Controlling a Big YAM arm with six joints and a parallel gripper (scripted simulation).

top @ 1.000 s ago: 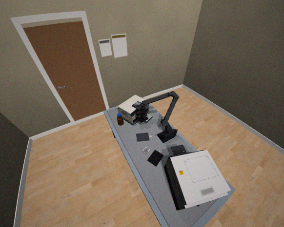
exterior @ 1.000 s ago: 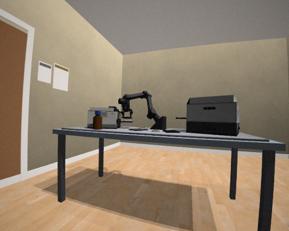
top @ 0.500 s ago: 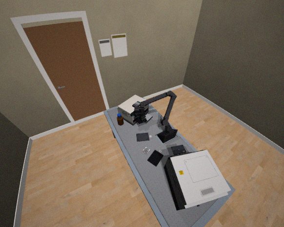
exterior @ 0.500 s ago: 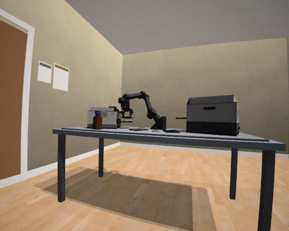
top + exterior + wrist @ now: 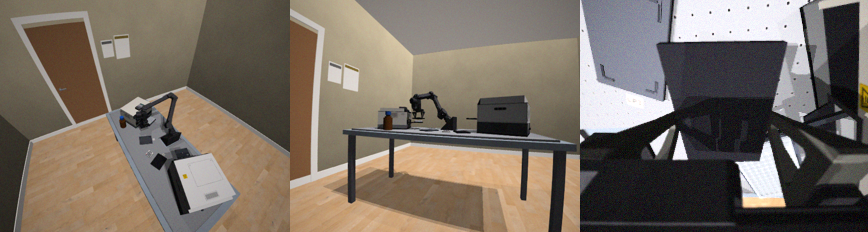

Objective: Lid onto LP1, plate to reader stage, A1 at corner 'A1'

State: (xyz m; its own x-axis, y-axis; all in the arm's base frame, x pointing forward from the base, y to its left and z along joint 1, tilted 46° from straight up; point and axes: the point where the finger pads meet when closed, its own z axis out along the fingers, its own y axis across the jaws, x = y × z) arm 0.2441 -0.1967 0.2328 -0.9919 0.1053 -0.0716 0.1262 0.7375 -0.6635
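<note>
My hand is 7 cm short of the grey-blue LP1 pad, 15 cm to the right of it and 12 cm above it. From my hand the other things lie so: brown capped bottle 22 cm ahead, 24 cm to the right, 1 cm below; then well plate 14 cm behind, 6 cm to the right, 4 cm below; then dark see-through lid right at my hand.
</note>
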